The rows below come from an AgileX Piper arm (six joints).
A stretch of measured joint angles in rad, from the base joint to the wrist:
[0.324 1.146 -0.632 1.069 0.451 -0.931]
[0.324 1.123 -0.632 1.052 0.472 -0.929]
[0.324 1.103 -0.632 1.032 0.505 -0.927]
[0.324 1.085 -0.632 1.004 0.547 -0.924]
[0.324 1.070 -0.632 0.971 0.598 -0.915]
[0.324 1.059 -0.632 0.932 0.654 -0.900]
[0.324 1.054 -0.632 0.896 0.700 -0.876]
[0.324 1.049 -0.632 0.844 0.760 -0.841]
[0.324 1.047 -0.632 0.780 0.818 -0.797]
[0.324 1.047 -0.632 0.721 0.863 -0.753]
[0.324 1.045 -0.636 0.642 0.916 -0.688]
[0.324 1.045 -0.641 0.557 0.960 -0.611]
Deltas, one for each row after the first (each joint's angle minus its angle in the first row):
[0.000 -0.023 0.000 -0.017 0.021 0.002]
[0.000 -0.043 0.000 -0.037 0.054 0.004]
[0.000 -0.061 0.000 -0.065 0.096 0.007]
[0.000 -0.076 0.000 -0.098 0.147 0.016]
[0.000 -0.087 0.000 -0.137 0.203 0.031]
[0.000 -0.092 0.000 -0.173 0.249 0.055]
[0.000 -0.097 0.000 -0.225 0.309 0.090]
[0.000 -0.099 0.000 -0.289 0.367 0.134]
[0.000 -0.099 0.000 -0.348 0.412 0.178]
[0.000 -0.101 -0.004 -0.427 0.465 0.243]
[0.000 -0.101 -0.009 -0.512 0.509 0.320]

